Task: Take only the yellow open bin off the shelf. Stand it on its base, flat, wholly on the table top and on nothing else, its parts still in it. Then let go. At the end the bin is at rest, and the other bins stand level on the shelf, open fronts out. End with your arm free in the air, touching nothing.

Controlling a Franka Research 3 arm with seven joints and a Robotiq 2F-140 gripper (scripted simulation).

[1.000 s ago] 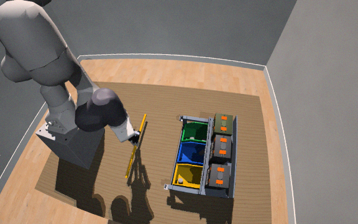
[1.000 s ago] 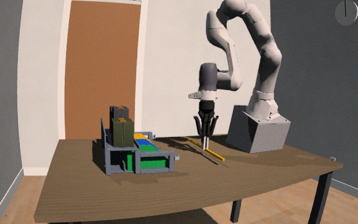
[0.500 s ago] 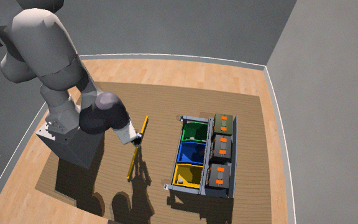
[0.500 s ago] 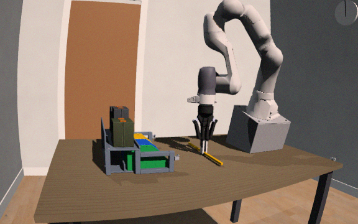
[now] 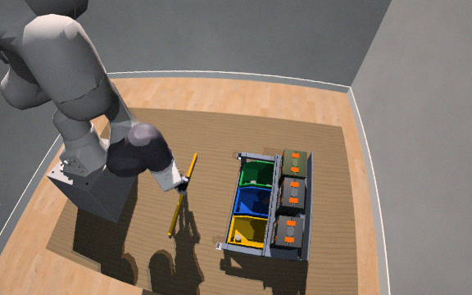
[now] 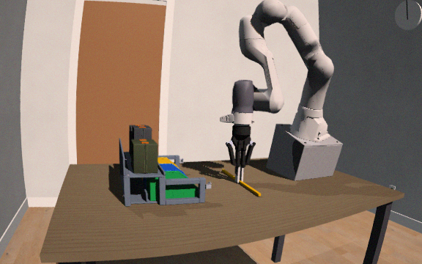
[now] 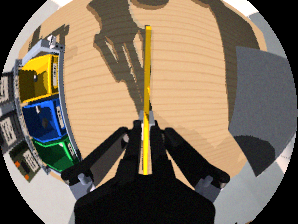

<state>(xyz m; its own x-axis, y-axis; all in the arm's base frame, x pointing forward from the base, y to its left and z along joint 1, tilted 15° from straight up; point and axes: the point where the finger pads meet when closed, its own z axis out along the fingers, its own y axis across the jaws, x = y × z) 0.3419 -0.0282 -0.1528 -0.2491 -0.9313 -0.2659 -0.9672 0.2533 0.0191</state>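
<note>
My gripper is now 30 mm above the yellow rail. From my hand the other things lie so: yellow open bin (280 mm ahead, 180 mm to the right); blue bin (300 mm ahead, 70 mm to the right); green bin (330 mm ahead, 40 mm to the left).
</note>
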